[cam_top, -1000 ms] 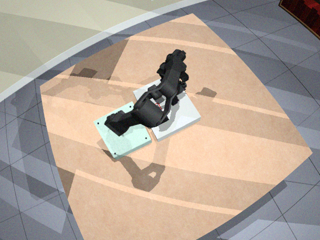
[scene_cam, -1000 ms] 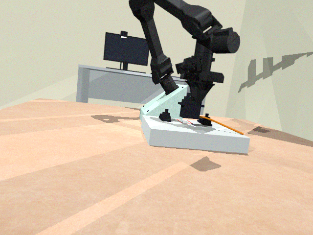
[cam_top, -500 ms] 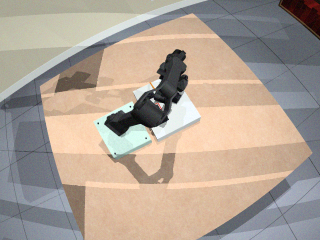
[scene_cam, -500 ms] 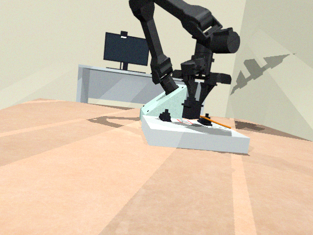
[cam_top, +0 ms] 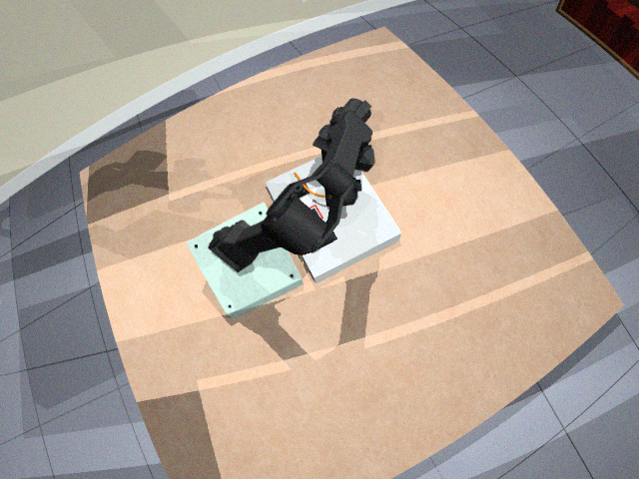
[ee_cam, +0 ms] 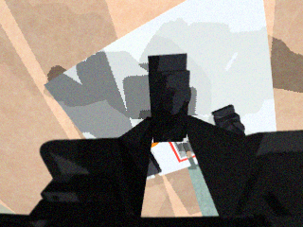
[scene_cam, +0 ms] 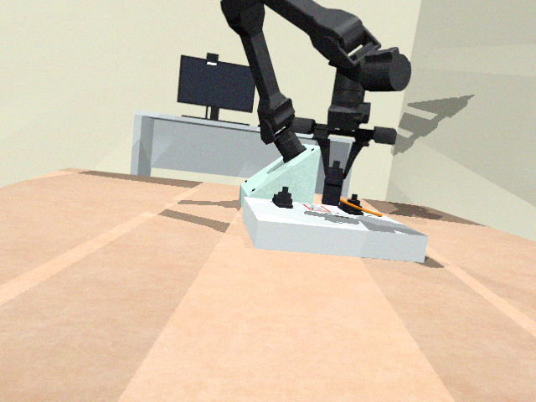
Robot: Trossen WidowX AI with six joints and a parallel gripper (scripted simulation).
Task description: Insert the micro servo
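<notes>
Right now my gripper tip is 10 cm above the grey deck and 1 cm short of it.
</notes>
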